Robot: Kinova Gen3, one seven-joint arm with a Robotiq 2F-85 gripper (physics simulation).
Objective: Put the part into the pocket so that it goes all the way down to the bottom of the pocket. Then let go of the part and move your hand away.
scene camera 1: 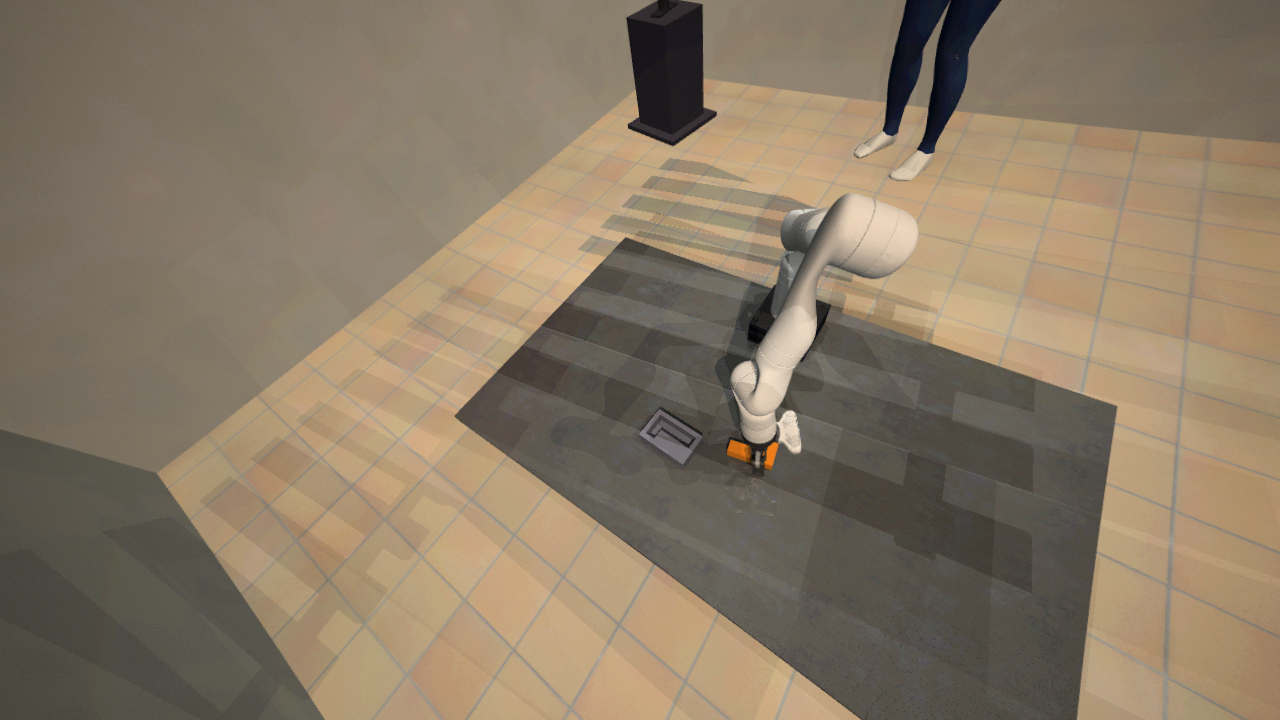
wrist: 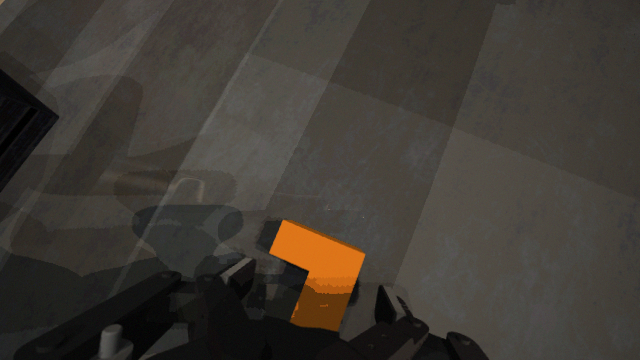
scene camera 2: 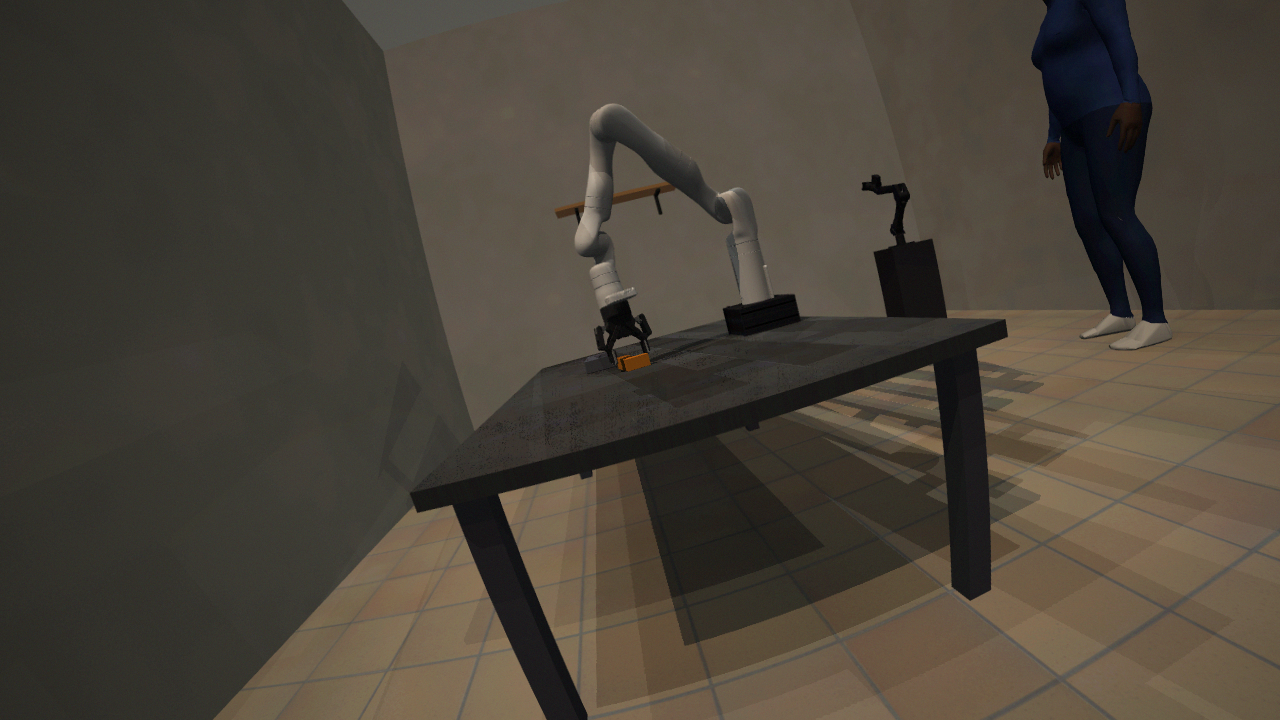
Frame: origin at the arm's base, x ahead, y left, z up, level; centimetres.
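Where they show: gripper, fingertip midpoint: (scene camera 1: 760, 453) (wrist: 313, 285) (scene camera 2: 631, 359); arm's base, link origin: (scene camera 2: 757, 300).
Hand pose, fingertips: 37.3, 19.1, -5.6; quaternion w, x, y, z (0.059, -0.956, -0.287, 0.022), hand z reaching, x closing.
Each offset is from my fingertips to the top centre of the thing, as dx, dy, dz. Level surfaces: height alone.
The part, an orange L-shaped block @(+0.2, -2.2, +0.7) (scene camera 1: 739, 449) (scene camera 2: 636, 362) (wrist: 320, 257), lies flat on the dark table. My gripper (scene camera 1: 758, 463) (scene camera 2: 630, 352) (wrist: 313, 285) is open and low over it, with one finger on each side of its longer arm. In the wrist view there are gaps between the part and both fingertips, and the gripper body hides the near end of the part. The grey block with the L-shaped pocket @(+11.7, -19.2, +1.3) (scene camera 1: 680, 453) (scene camera 2: 594, 365) lies on the table, left of the part in scene camera 1. It does not show in the wrist view.
The arm's black base (scene camera 1: 768, 325) (scene camera 2: 760, 313) (wrist: 20, 125) stands on the table @(dz -2.3) (scene camera 1: 939, 537) (scene camera 2: 537, 429) behind the part. A black pedestal (scene camera 1: 666, 71) (scene camera 2: 908, 277) with a small arm and a standing person (scene camera 1: 939, 71) (scene camera 2: 1096, 179) are beyond the table.
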